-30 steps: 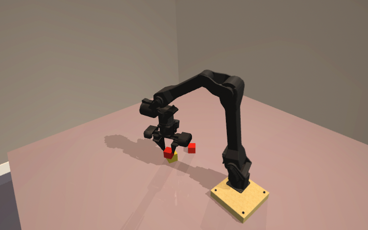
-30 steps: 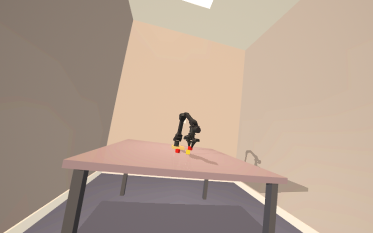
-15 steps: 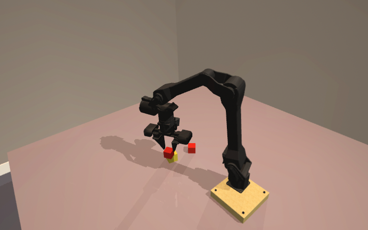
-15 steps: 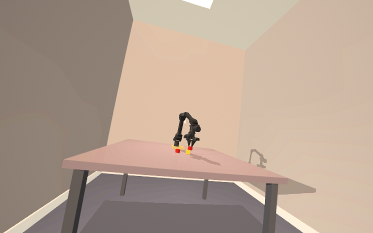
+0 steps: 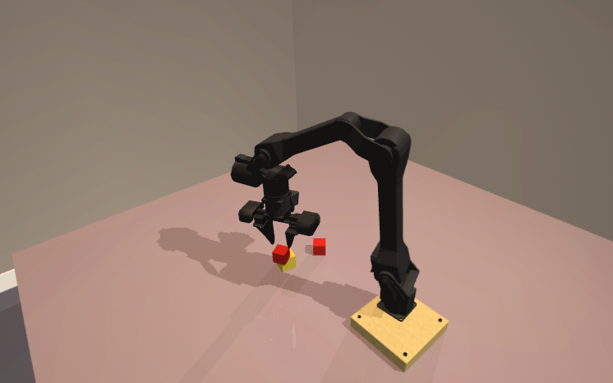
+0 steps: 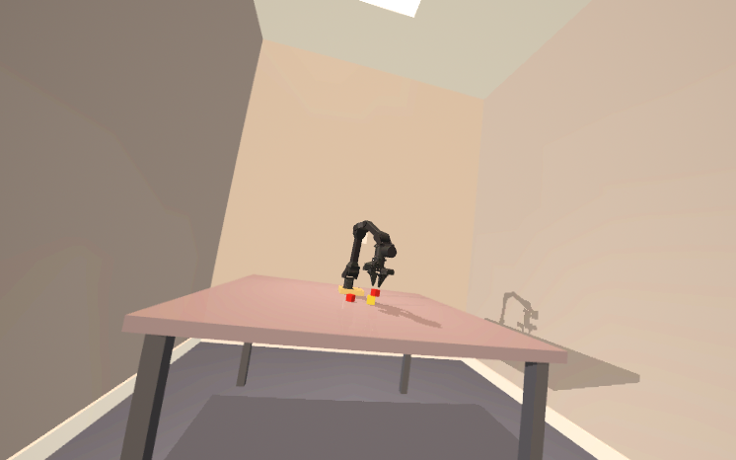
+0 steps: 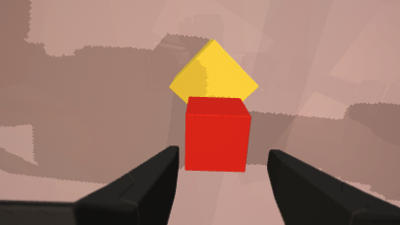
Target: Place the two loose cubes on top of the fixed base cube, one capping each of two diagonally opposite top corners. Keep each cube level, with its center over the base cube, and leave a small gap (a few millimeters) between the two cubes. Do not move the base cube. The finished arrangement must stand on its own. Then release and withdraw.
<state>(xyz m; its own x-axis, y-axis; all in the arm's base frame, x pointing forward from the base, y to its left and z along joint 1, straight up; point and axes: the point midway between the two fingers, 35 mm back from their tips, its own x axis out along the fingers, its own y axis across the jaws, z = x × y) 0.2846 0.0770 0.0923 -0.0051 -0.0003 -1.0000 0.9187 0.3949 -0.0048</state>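
Right now the yellow base cube is 1 cm ahead of my gripper tip, 2 cm to the right of it and 7 cm below it.
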